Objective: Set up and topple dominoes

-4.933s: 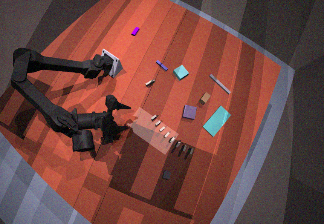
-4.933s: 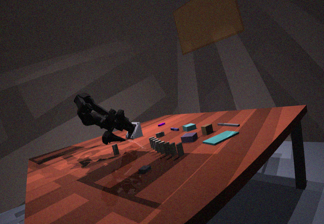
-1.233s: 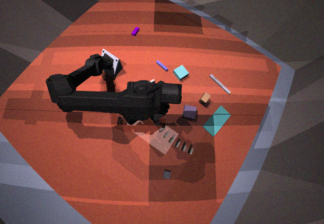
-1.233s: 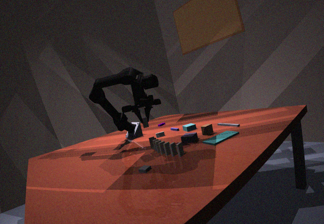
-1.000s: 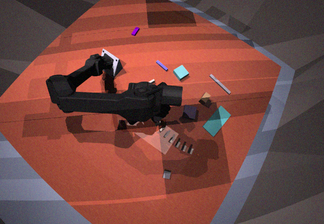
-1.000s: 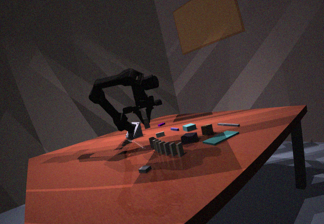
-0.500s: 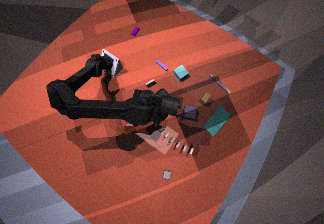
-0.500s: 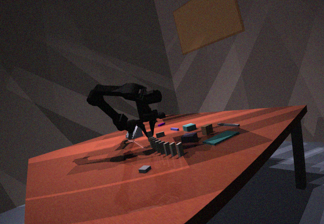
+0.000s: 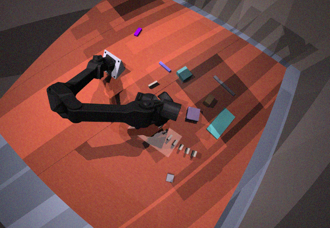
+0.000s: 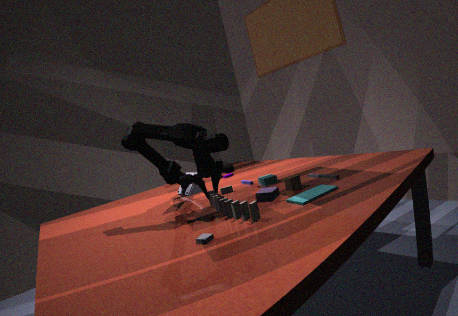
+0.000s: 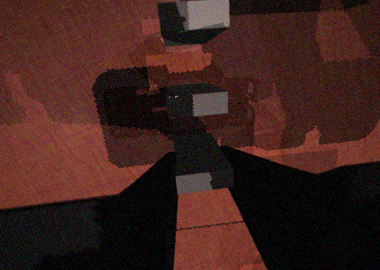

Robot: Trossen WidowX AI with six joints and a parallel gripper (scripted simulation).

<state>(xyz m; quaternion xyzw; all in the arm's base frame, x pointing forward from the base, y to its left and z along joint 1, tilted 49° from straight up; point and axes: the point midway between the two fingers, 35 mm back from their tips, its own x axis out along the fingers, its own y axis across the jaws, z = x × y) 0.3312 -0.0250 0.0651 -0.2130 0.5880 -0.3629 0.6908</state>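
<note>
Now: gripper tip 1 cm past the teal cube, 27 cm to the right of it and 1 cm above it. Round my gripper tip: grey bar: 20 cm ahead, 36 cm to the left, 2 cm below; then teal slab: 29 cm ahead, 18 cm to the left, 2 cm below; then tan cube: 17 cm ahead, 23 cm to the left, 1 cm below.
</note>
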